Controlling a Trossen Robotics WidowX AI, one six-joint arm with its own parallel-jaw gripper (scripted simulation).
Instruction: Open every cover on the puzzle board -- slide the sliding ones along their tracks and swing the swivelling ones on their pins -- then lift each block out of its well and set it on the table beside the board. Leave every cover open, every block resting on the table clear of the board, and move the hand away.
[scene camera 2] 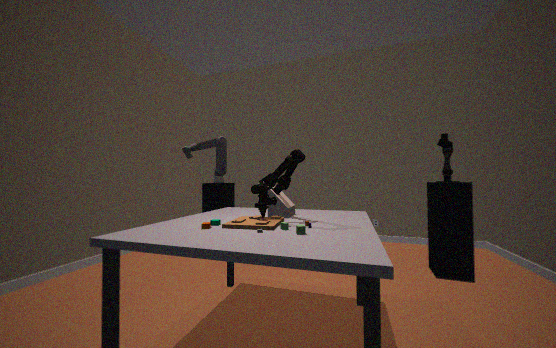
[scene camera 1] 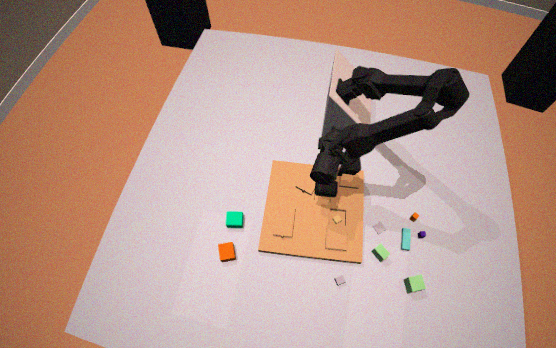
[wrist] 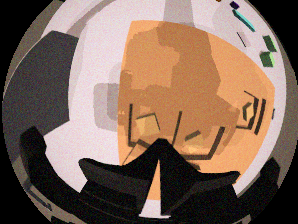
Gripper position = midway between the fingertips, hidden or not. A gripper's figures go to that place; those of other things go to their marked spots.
My gripper (wrist: 161, 142) is 0.10 m from the lens. A tan puzzle board (wrist: 227, 80) is 0.12 m from the lens.
